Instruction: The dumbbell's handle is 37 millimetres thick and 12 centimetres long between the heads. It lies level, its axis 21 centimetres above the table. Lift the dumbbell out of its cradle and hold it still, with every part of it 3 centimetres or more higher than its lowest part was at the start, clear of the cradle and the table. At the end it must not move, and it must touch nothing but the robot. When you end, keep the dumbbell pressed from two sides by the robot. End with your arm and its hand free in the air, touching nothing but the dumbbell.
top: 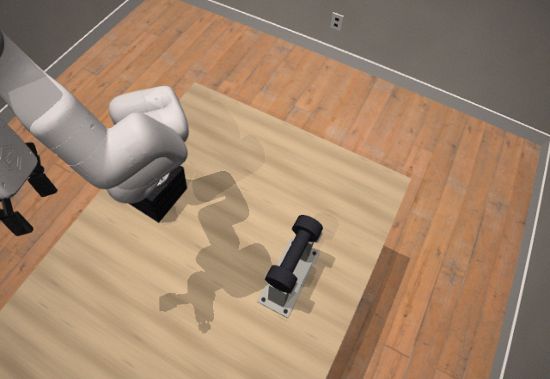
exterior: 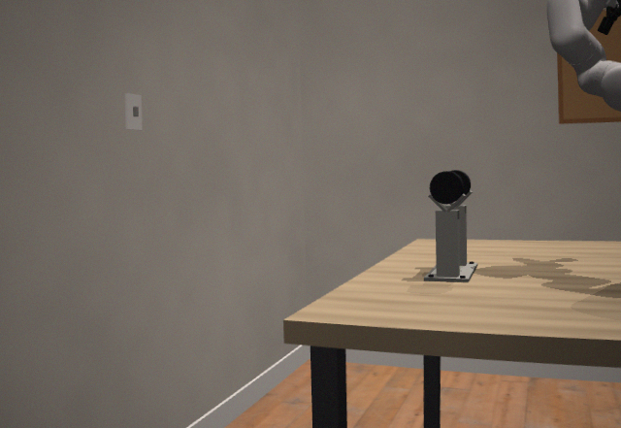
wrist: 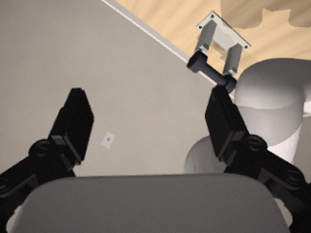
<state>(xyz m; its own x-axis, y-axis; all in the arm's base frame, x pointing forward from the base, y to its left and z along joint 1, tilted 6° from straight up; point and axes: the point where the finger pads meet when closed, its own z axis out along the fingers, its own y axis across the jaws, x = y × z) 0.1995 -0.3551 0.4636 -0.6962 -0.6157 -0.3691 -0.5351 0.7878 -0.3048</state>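
My hand is 41 cm above the dumbbell, 32 cm to the right of it and 32 cm short of it. Round my hand: cradle (53 cm below, 32 cm to the left, 32 cm ahead).
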